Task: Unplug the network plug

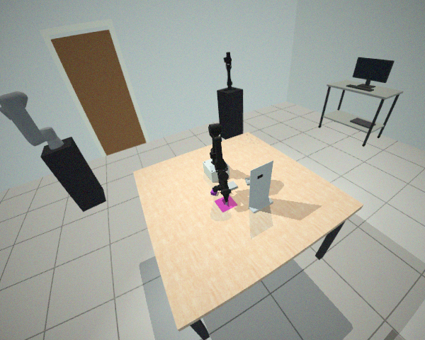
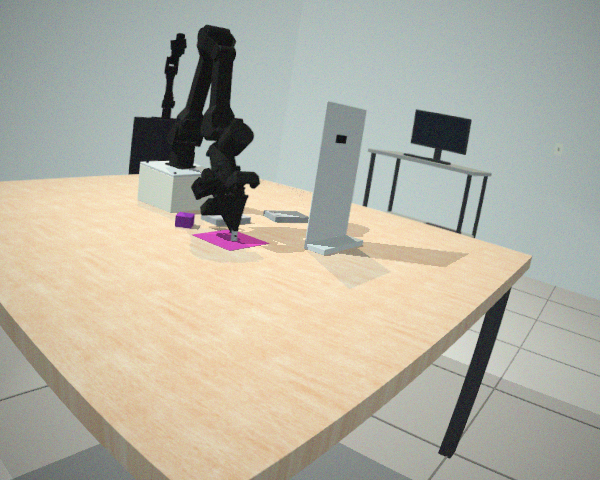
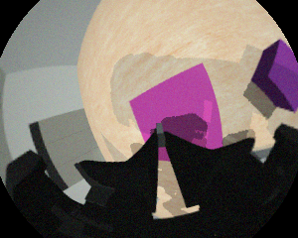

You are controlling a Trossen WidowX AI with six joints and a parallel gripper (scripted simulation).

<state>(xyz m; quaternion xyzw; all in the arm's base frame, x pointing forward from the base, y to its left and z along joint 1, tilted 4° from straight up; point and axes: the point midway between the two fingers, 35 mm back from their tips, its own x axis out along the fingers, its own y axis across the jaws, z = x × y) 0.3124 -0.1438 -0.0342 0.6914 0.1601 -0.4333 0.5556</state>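
Now: gripper tip right at the network plug. The rest, counted from my gripper tip: upright panel (170 mm to the left, 140 mm ahead, 130 mm above); magenta marked square (20 mm below, 10 mm behind).
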